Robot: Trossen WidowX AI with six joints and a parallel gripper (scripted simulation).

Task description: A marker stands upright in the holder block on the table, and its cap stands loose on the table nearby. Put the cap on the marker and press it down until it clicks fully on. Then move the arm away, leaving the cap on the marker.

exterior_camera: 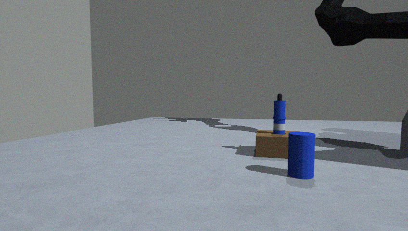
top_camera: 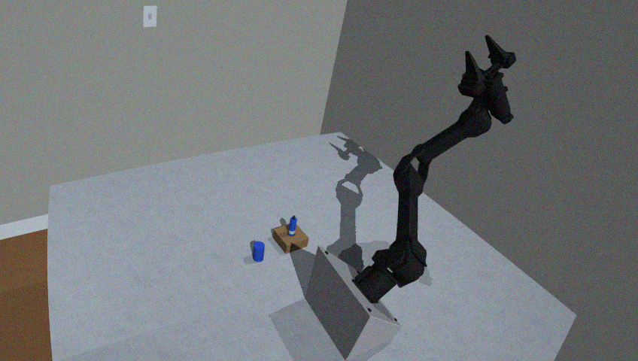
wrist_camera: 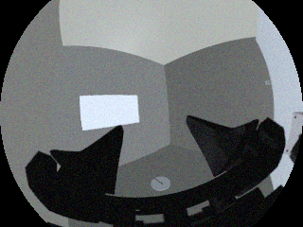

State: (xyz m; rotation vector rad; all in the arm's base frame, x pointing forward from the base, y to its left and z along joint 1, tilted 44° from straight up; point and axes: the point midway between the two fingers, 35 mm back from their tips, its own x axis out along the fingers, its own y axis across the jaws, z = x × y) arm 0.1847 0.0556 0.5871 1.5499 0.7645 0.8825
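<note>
Now: gripper tip 61 cm above the blue cap, 42 cm to the right of it and 16 cm short of it. The rest, counted from my gripper tip: brown holder block 62 cm below, 31 cm to the left, 18 cm ahead.
</note>
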